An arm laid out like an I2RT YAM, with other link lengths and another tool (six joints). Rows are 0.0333 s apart.
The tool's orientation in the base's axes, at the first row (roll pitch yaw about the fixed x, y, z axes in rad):
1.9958 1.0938 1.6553
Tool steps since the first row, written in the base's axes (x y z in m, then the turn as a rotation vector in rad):
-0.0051 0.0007 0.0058 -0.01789 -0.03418 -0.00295
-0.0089 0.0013 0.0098 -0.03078 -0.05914 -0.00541
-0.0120 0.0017 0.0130 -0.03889 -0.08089 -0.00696
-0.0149 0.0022 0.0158 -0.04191 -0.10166 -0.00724
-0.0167 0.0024 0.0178 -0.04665 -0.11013 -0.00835
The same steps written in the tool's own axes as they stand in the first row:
-0.0046 0.0013 -0.0061 -0.01232 -0.03612 -0.00639
-0.0078 0.0021 -0.0106 -0.02106 -0.06256 -0.01083
-0.0103 0.0028 -0.0142 -0.02932 -0.08428 -0.01188
-0.0125 0.0034 -0.0176 -0.03845 -0.10291 -0.00868
-0.0141 0.0037 -0.0197 -0.04116 -0.11212 -0.01048

